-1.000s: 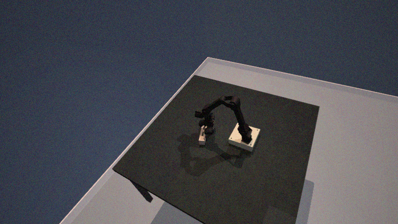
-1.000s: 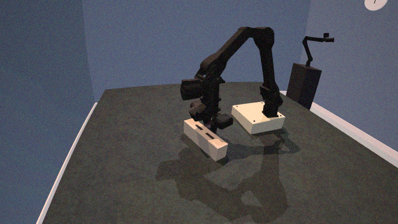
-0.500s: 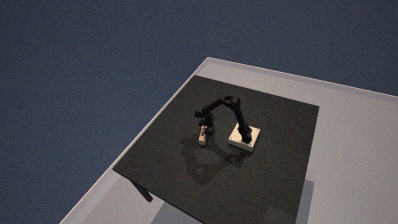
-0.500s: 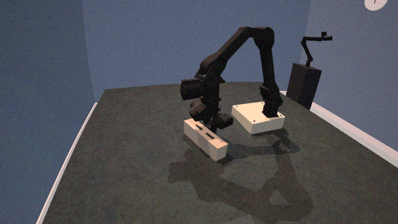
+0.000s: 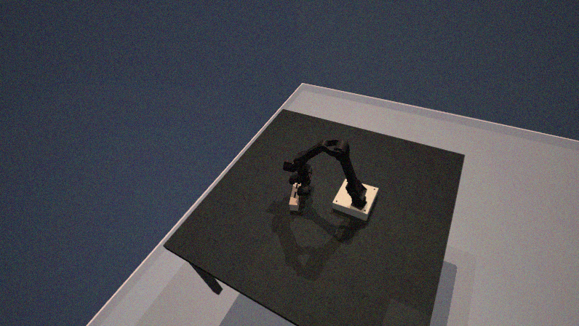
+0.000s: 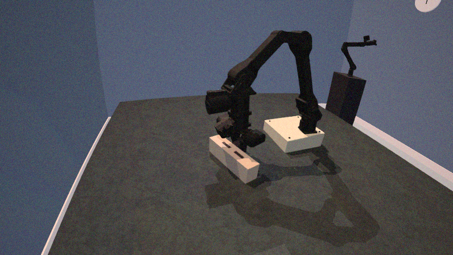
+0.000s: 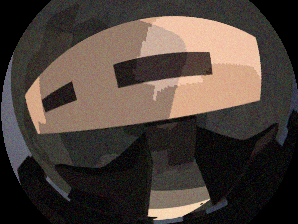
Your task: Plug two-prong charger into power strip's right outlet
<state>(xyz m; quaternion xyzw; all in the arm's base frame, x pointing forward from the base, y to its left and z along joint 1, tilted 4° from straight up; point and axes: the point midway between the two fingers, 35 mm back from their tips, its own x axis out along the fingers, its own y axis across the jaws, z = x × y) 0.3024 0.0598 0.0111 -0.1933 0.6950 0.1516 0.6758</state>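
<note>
My gripper tip is 20 mm short of the dark charger, 10 mm to the right of it and 10 mm below it.
</note>
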